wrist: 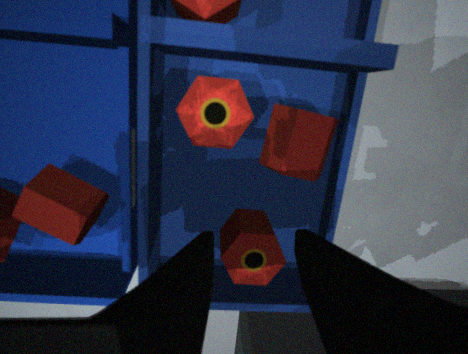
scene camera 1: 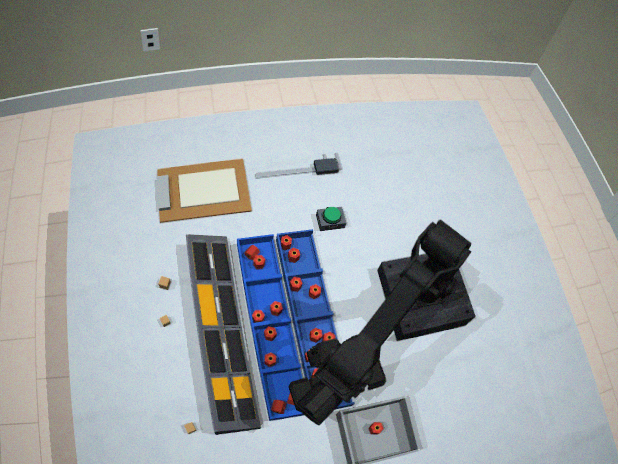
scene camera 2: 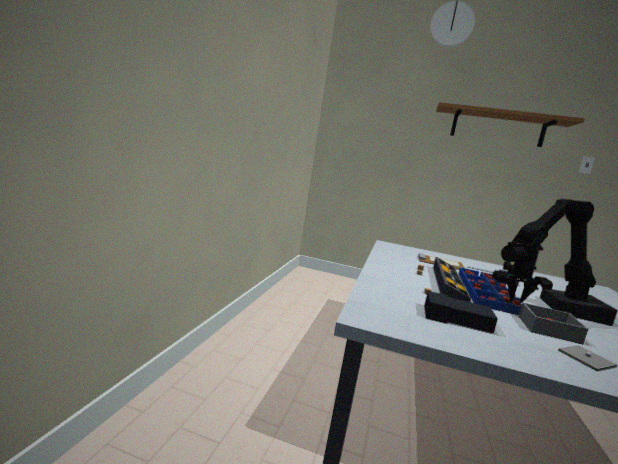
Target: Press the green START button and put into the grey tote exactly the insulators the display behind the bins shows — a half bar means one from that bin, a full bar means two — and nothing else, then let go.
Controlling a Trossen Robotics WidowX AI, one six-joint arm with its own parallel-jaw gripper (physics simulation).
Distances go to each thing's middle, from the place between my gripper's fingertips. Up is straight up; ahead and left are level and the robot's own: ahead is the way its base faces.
Now: the grey tote [scene camera 1: 395,416] 11 cm to the left of my hand, 8 cm behind it and 1 cm below it. The rest, counted from my hand: dark block [scene camera 2: 438,307] (24 cm to the left, 22 cm ahead, 1 cm below); then grey tool [scene camera 1: 321,166] (61 cm to the right, 3 cm below, 2 cm behind).
